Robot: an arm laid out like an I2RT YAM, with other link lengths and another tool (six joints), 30 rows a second.
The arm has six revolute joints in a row. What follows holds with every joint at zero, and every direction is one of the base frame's. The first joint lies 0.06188 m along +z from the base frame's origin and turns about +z. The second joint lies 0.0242 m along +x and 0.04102 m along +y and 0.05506 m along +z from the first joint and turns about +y. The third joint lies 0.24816 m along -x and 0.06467 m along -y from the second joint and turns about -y. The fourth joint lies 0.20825 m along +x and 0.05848 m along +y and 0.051 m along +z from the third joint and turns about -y. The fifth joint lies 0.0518 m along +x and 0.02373 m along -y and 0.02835 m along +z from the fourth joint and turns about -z. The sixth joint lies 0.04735 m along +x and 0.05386 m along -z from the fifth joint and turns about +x. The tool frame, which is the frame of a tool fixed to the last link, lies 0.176 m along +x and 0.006 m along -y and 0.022 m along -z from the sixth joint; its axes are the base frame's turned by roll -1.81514, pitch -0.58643 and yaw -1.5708 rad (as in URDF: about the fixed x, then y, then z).
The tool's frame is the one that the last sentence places.
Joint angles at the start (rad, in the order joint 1, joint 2, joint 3, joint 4, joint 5, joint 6): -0.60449, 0.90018, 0.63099, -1.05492, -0.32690, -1.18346
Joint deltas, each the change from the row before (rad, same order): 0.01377, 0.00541, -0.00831, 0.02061, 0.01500, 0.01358; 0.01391, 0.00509, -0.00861, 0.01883, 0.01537, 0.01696; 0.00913, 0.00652, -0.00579, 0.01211, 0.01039, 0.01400; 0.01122, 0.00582, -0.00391, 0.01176, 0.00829, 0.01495; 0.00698, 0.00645, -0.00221, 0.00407, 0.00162, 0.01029; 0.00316, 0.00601, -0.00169, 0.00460, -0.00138, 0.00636; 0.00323, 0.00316, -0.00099, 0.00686, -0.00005, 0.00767; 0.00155, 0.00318, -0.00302, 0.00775, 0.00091, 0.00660; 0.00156, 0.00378, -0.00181, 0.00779, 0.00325, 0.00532
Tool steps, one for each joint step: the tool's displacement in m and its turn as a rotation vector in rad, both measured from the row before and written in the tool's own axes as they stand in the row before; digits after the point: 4 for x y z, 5 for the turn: 0.0007, 0.0019, 0.0029, -0.01183, 0.00039, -0.00119; 0.0001, 0.0018, 0.0028, -0.01181, -0.00182, 0.00221; -0.0005, 0.0011, 0.0021, -0.00751, -0.00522, 0.00447; 0.0002, 0.0004, 0.0016, -0.00520, -0.00275, 0.00340; -0.0009, -0.0007, 0.0010, 0.00100, -0.00722, 0.00341; -0.0003, -0.0008, 0.0008, 0.00264, -0.00444, 0.00329; 0.0009, -0.0003, 0.0006, 0.00065, 0.00084, 0.00425; 0.0004, 0.0001, 0.0010, -0.00063, -0.00016, 0.00484; 0.0008, 0.0006, 0.0010, -0.00302, 0.00056, 0.00351
